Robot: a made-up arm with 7 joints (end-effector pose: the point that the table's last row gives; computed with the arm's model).
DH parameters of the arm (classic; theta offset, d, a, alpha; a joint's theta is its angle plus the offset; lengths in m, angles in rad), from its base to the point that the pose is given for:
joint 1: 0 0.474 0 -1.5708
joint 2: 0 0 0 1.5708
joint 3: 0 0.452 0.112 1.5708
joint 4: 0 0 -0.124 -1.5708
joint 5: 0 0.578 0 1.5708
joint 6: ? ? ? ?
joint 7: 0 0 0 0
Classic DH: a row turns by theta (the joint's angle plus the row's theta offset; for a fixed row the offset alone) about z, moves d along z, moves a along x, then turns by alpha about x.
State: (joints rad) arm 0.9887 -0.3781 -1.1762 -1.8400 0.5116 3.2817 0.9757
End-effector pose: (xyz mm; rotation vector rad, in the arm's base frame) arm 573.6 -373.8 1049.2 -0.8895 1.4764 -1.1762
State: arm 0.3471 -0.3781 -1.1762 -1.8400 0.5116 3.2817 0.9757
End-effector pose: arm 235.9 -642.8 1049.2 -0.4112 1.8266 -1.6287
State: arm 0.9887 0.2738 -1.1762 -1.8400 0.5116 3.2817 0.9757
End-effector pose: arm 765.1 -82.8 929.4 -1.5337 1.4481 -1.5089
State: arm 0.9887 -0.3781 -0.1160 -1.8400 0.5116 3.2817 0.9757
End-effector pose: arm 373.3 300.2 1229.1 -1.2835 0.4993 -0.6715
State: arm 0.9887 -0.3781 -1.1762 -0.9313 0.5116 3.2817 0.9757
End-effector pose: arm 196.7 -448.7 1419.9 -0.1722 0.8500 -1.6278
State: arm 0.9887 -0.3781 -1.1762 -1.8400 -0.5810 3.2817 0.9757
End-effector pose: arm 593.9 -245.2 1091.4 -1.7542 0.7777 -1.8636
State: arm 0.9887 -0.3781 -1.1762 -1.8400 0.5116 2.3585 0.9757
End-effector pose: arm 685.3 -358.7 1012.6 -1.5628 1.4753 -0.2910
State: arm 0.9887 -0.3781 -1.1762 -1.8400 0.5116 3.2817 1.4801
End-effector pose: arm 573.6 -373.8 1049.2 -0.4715 1.5798 -0.7993
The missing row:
joint 6: 0 0 0.133 1.5708
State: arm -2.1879 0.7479 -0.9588 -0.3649 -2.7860 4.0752 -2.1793
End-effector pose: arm -567.6 -496.9 1034.4 -0.3366 -1.8991 0.6291
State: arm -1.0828 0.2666 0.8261 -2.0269 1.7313 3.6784 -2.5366
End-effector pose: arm 599.1 -325.0 653.0 2.3846 0.2250 0.6614
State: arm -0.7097 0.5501 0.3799 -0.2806 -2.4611 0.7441 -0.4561
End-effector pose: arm 521.5 -472.1 1391.0 1.0013 -1.5628 -0.7642
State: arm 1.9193 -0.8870 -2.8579 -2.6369 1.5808 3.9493 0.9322
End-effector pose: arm 159.2 -325.6 173.8 -0.2766 -2.4683 0.1911
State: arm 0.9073 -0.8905 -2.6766 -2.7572 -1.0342 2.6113 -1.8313
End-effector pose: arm 127.4 -361.1 95.9 -2.1192 -1.4079 -0.5590
